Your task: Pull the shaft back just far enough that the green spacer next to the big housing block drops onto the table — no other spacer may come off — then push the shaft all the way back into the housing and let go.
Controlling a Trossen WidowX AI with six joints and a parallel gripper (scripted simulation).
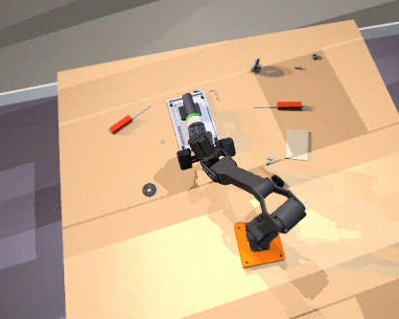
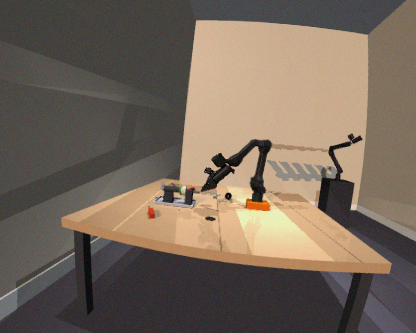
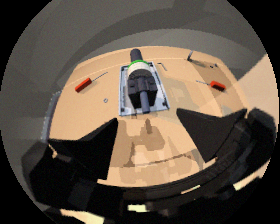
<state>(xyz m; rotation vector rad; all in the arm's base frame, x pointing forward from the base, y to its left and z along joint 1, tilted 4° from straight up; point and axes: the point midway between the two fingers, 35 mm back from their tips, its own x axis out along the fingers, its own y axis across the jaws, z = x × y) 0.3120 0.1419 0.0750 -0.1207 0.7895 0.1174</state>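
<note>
Now: gripper tip 9 cm short of the dark shaft, 2 cm above it and 1 cm to the right of it. Round my gripper tip: green spacer: 12 cm ahead, 2 cm to the left, 2 cm below; small screw: 24 cm to the right, 9 cm below, 5 cm behind; pale card: 35 cm to the right, 9 cm below.
</note>
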